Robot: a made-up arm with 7 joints. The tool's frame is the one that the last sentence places.
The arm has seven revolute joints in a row. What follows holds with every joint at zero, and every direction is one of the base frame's.
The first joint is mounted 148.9 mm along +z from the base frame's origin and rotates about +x.
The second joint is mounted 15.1 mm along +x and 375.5 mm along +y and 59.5 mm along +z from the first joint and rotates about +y.
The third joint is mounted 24 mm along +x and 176.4 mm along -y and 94.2 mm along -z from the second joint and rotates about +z.
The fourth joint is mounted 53 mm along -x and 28 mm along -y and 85 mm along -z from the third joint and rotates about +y.
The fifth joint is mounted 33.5 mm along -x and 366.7 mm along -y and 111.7 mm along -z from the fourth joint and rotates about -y.
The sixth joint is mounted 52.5 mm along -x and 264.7 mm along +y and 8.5 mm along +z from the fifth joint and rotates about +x.
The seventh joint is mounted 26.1 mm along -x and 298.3 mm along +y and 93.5 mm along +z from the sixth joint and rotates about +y.
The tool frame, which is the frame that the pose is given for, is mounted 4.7 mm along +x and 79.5 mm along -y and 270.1 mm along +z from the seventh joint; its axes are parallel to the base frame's.
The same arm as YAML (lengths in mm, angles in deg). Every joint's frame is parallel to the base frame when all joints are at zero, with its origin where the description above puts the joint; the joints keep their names.
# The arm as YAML. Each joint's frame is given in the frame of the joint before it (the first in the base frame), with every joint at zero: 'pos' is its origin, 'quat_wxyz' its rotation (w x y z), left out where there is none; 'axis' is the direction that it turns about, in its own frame. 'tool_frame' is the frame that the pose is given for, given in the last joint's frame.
length_unit: mm
angle_unit: deg
joints:
  - joint: joint 1
    pos: [0.0, 0.0, 148.9]
    axis: [1.0, 0.0, 0.0]
  - joint: joint 2
    pos: [15.1, 375.5, 59.5]
    axis: [0.0, 1.0, 0.0]
  - joint: joint 3
    pos: [24.0, -176.4, -94.2]
    axis: [0.0, 0.0, 1.0]
  - joint: joint 4
    pos: [-53.0, -28.0, -85.0]
    axis: [0.0, 1.0, 0.0]
  - joint: joint 5
    pos: [-33.5, -366.7, -111.7]
    axis: [0.0, -1.0, 0.0]
  - joint: joint 6
    pos: [-52.5, 264.7, 8.5]
    axis: [1.0, 0.0, 0.0]
  - joint: joint 7
    pos: [-26.1, 298.3, 93.5]
    axis: [0.0, 1.0, 0.0]
tool_frame:
  pos: [4.7, -79.5, 270.1]

